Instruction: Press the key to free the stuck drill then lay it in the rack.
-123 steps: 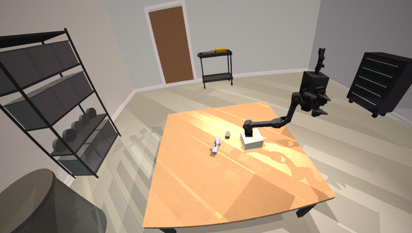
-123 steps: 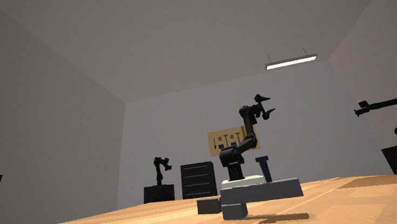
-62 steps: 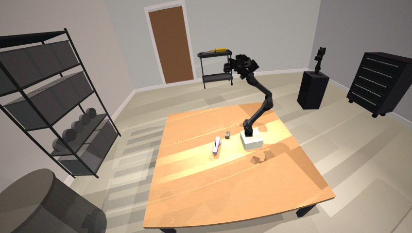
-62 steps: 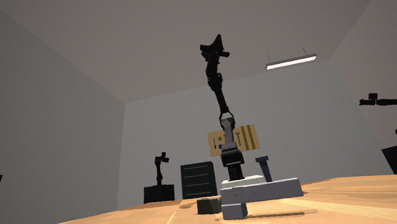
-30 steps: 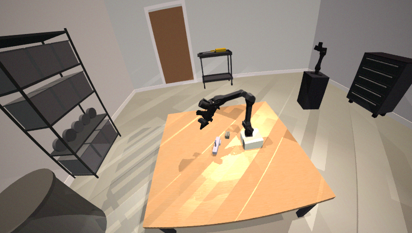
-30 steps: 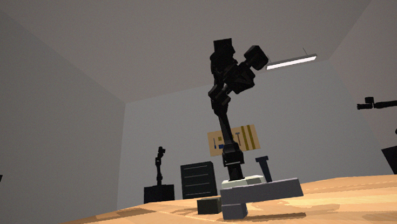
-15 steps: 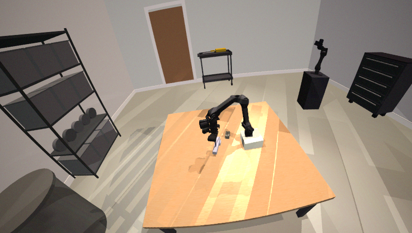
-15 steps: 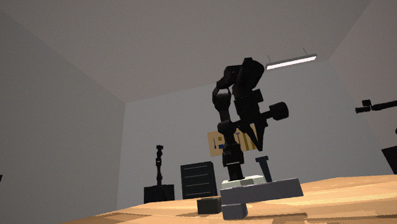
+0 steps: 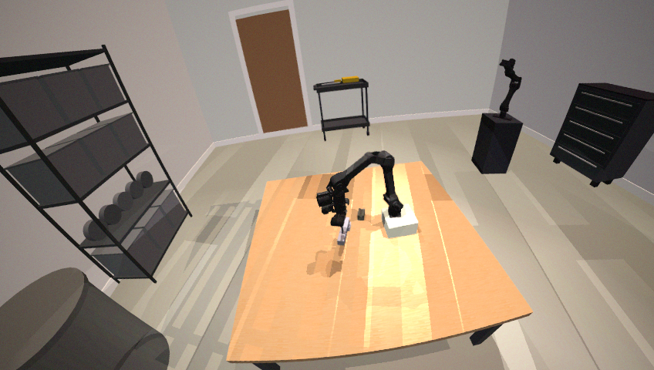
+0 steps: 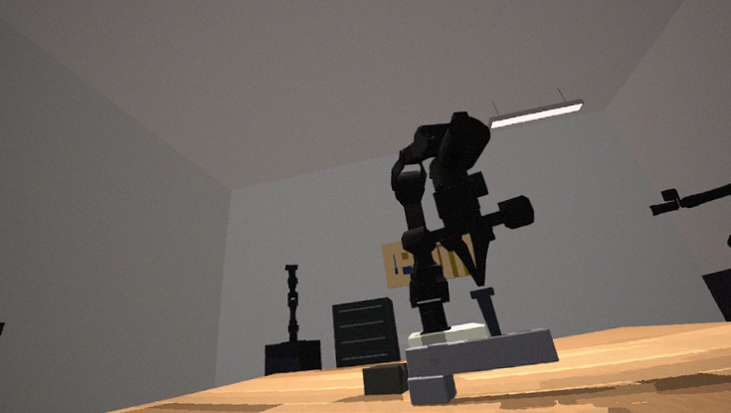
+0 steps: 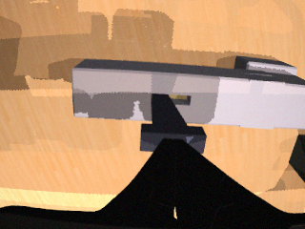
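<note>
Right now my gripper tip is 40 mm above the dark t-shaped post. Round my gripper tip: drill (10 mm behind, 50 mm to the right, 80 mm below); rack (100 mm behind, 190 mm to the right, 110 mm below); long grey body (30 mm to the right, 90 mm below).
</note>
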